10 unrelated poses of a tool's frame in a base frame.
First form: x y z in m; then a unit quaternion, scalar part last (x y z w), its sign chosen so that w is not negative.
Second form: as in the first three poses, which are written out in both.
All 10 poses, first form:
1: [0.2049 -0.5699 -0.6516 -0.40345 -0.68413 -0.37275 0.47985]
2: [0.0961 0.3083 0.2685 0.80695 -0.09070 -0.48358 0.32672]
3: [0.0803 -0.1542 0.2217 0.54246 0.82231 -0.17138 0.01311]
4: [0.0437 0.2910 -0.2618 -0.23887 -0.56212 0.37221 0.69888]
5: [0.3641 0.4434 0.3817 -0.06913 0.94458 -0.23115 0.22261]
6: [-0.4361 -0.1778 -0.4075 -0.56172 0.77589 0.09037 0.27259]
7: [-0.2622 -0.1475 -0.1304 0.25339 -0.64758 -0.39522 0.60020]
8: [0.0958 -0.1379 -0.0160 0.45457 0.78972 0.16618 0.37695]
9: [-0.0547 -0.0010 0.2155 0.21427 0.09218 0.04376 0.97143]
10: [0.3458 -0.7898 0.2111 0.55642 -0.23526 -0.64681 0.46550]
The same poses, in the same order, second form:
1: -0.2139 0.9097 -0.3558 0.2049; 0.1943 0.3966 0.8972 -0.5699; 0.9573 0.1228 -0.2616 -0.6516; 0 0 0 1
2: 0.5158 0.1696 -0.8397 0.0961; -0.4624 -0.7701 -0.4396 0.3083; -0.7212 0.6150 -0.3188 0.2685; 0 0 0 1
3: -0.4111 0.8966 -0.1644 0.0803; 0.8876 0.3527 -0.2961 -0.1542; -0.2075 -0.2676 -0.9409 0.2217; 0 0 0 1
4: 0.0910 -0.2517 -0.9635 0.0437; 0.7888 0.6088 -0.0846 0.2910; 0.6079 -0.7523 0.2539 -0.2618; 0 0 0 1
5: -0.8913 -0.0277 0.4525 0.3641; -0.2335 0.8836 -0.4059 0.4434; -0.3886 -0.4675 -0.7940 0.3817; 0 0 0 1
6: -0.2203 -0.9209 0.3215 -0.4361; -0.8224 0.3526 0.4465 -0.1778; -0.5245 -0.1660 -0.8351 -0.4075; 0 0 0 1
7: -0.1511 0.1462 -0.9776 -0.2622; -0.8026 0.5592 0.2077 -0.1475; 0.5771 0.8160 0.0329 -0.1304; 0 0 0 1
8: -0.3025 0.5927 0.7465 0.0958; 0.8433 0.5315 -0.0802 -0.1379; -0.4443 0.6052 -0.6606 -0.0160; 0 0 0 1
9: 0.9792 -0.0455 0.1978 -0.0547; 0.1245 0.9043 -0.4082 -0.0010; -0.1603 0.4244 0.8912 0.2155; 0 0 0 1
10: 0.0526 0.3404 -0.9388 0.3458; -0.8640 -0.4559 -0.2137 -0.7898; -0.5008 0.8224 0.2701 0.2111; 0 0 0 1
